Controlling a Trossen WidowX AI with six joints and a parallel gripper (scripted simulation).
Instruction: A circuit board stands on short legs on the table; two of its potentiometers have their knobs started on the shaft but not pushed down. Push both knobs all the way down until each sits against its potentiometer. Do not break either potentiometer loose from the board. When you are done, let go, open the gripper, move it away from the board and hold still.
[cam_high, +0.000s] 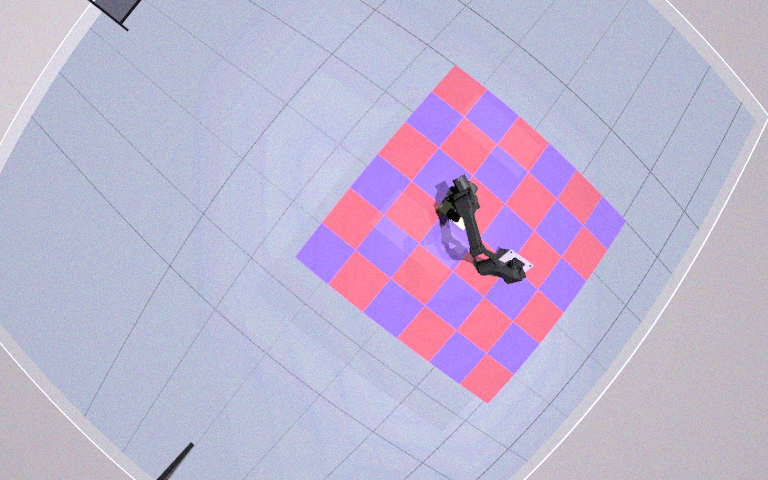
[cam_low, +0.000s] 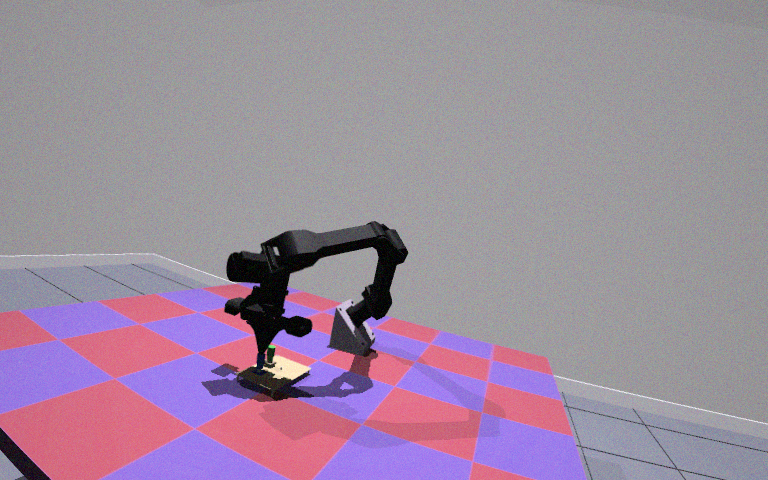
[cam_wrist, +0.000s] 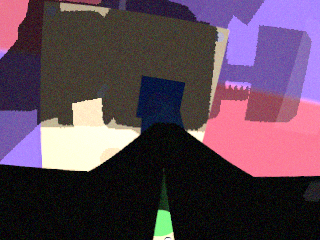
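My gripper tip is now 1 cm above the blue knob. The rest, counted from my gripper tip: green knob 5 cm behind, 2 cm below.
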